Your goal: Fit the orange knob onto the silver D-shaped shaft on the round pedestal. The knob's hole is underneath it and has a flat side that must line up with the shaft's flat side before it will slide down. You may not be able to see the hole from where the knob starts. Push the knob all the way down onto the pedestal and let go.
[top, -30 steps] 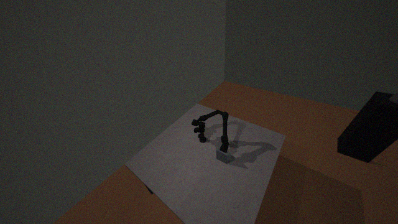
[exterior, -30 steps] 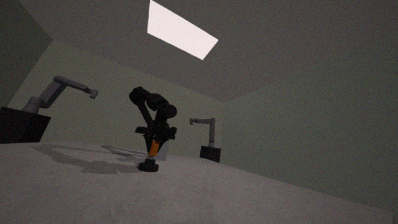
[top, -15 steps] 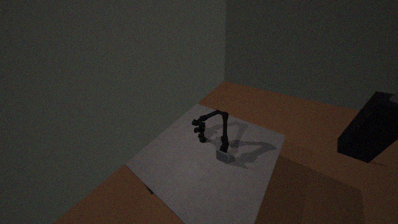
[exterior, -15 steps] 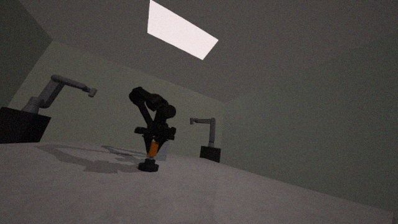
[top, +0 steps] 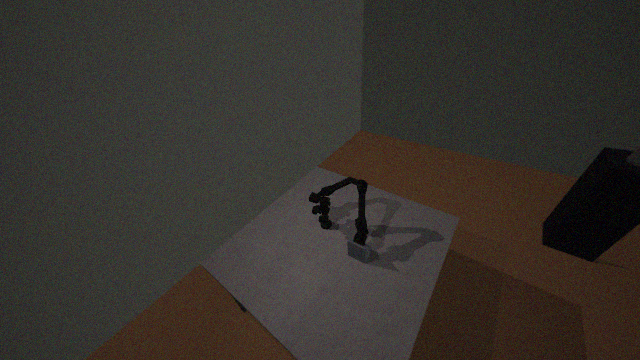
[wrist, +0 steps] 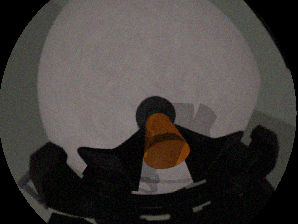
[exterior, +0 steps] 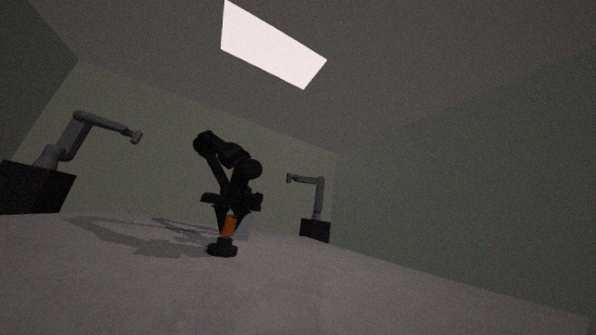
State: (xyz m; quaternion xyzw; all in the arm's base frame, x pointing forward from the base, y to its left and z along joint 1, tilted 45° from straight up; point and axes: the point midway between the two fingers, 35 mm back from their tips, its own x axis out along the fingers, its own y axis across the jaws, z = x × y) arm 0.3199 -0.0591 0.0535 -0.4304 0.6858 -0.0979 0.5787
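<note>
The round pedestal lies 30 mm below my gripper tip. Also, from my gripper tip: orange knob 30 mm above.
</note>
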